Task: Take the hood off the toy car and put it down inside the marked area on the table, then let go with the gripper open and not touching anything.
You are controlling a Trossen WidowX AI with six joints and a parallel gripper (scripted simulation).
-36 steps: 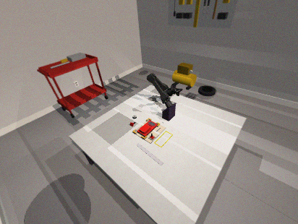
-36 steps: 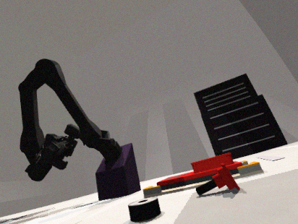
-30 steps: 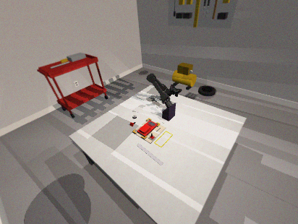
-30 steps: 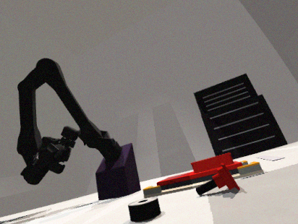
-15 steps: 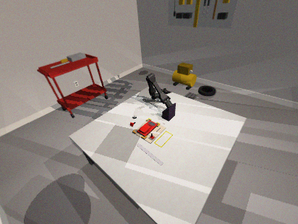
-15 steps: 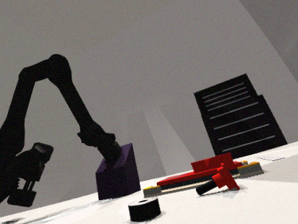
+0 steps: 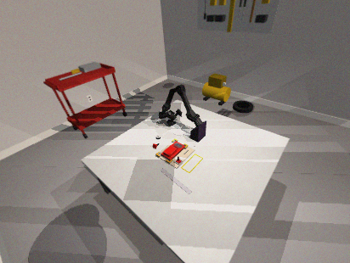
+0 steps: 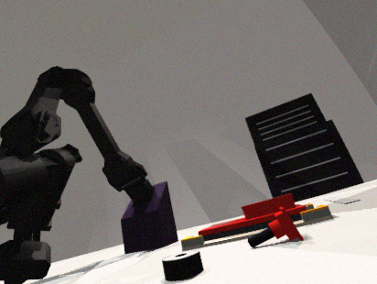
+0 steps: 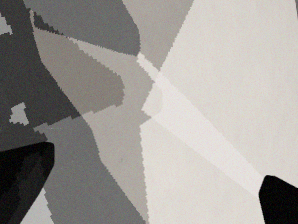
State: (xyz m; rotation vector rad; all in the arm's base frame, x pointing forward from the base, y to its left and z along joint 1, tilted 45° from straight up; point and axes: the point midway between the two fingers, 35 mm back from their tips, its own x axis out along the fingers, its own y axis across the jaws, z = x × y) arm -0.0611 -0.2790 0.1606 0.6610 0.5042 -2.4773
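The red hood lies 410 mm ahead of my gripper tip, 230 mm to the left of it and 10 mm above it. The rest, counted from my gripper tip: black wheel: 320 mm ahead, 20 mm below, 10 mm to the right.
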